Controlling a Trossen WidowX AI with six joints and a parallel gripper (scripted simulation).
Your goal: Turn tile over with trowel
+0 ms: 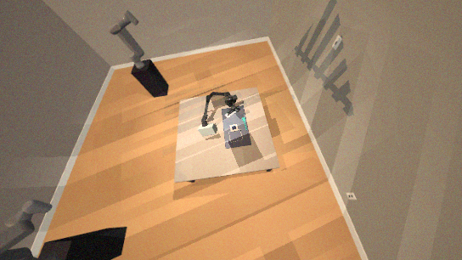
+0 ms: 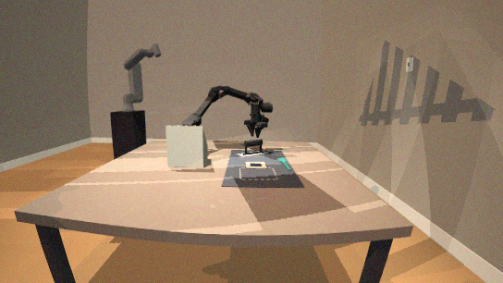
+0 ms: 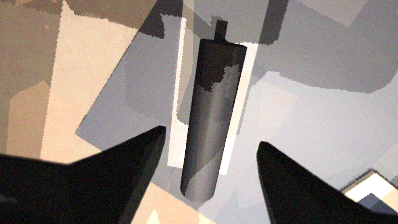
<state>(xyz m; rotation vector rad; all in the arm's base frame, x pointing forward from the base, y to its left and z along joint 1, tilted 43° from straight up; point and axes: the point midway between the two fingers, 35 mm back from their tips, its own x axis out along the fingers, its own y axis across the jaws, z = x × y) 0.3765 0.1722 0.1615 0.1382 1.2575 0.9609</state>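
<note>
Now: gripper tip 3 cm past the trowel, 1 cm to the left of it and 7 cm above it. The rest, counted from my gripper tip: small pale tile (26 cm to the right, 10 cm below); dark mat (2 cm ahead, 23 cm to the right, 13 cm below); small green t-shaped piece (16 cm ahead, 20 cm to the right, 10 cm below).
</note>
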